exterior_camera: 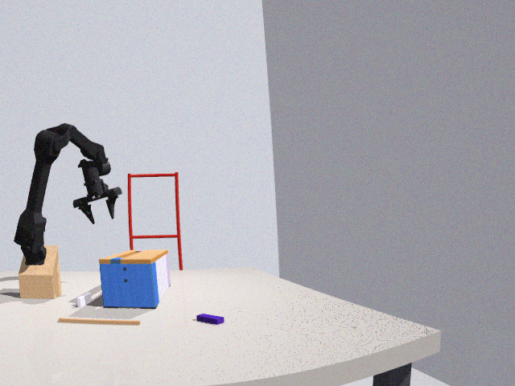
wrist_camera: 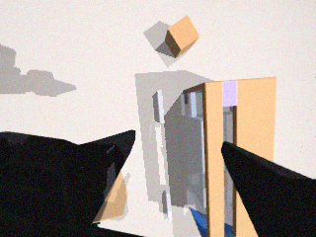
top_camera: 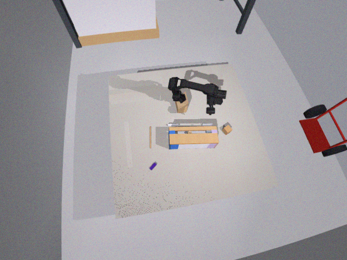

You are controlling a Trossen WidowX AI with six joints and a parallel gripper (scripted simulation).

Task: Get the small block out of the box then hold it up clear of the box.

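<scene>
The box lies 9 cm ahead of my gripper tip, 14 cm to the right of it and 17 cm below it. The rest, counted from my gripper tip: thin wooden stick: 4 cm ahead, 48 cm to the right, 23 cm below.
</scene>
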